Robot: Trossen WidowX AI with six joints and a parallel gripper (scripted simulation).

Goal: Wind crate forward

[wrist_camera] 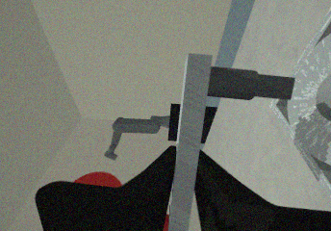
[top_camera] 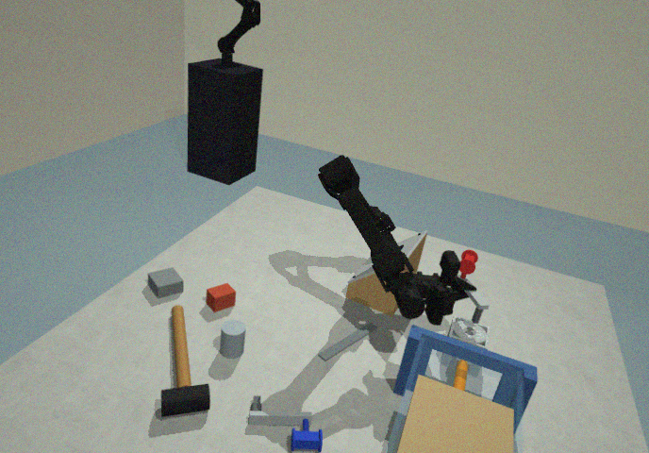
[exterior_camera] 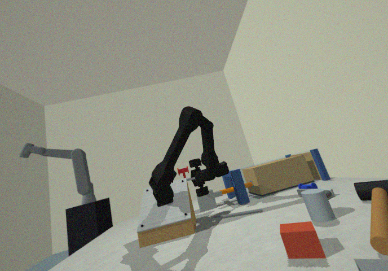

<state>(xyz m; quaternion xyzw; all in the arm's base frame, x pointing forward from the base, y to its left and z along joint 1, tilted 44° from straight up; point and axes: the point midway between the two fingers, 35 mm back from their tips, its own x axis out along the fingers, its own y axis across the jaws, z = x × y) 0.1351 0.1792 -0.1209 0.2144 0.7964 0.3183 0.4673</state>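
Now: the red knob 3 cm behind my gripper tip, 4 cm to the right of it and 4 cm above it. From my gripper tip the other things lie so: blue steel frame 21 cm ahead, 3 cm to the left, 7 cm below; then red-knobbed crank handle 2 cm to the right, 1 cm above; then winch 3 cm ahead, 1 cm to the left, 14 cm below.
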